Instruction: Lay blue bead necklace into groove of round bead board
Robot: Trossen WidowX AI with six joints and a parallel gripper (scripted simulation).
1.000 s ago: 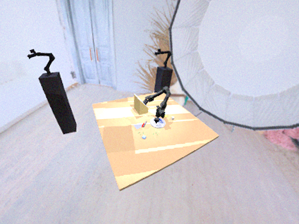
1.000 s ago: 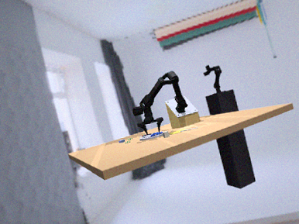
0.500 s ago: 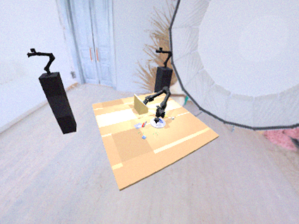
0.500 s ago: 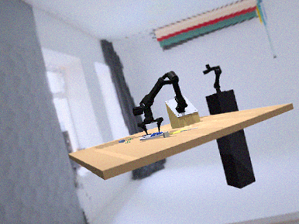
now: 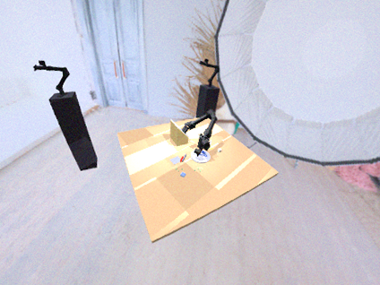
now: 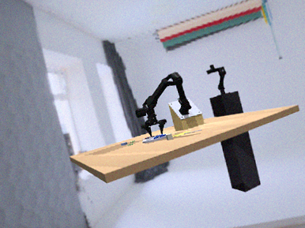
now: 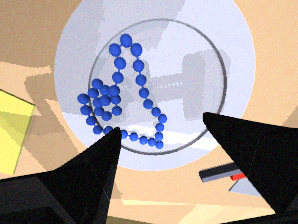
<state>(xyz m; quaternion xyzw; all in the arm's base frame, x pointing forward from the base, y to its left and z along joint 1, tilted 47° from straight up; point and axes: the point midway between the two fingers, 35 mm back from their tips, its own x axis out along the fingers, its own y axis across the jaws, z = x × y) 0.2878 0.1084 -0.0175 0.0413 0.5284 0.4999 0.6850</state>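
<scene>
Right now the round bead board is 20 mm below my gripper tip, 10 mm to the left of it and 10 mm ahead of it. The rest, counted from my gripper tip: yellow flat piece 170 mm to the left, 120 mm behind, 20 mm below; then red-and-grey object 170 mm to the right, 20 mm below, 10 mm behind; then white cylinder 250 mm to the left, 10 mm below, 10 mm ahead.
</scene>
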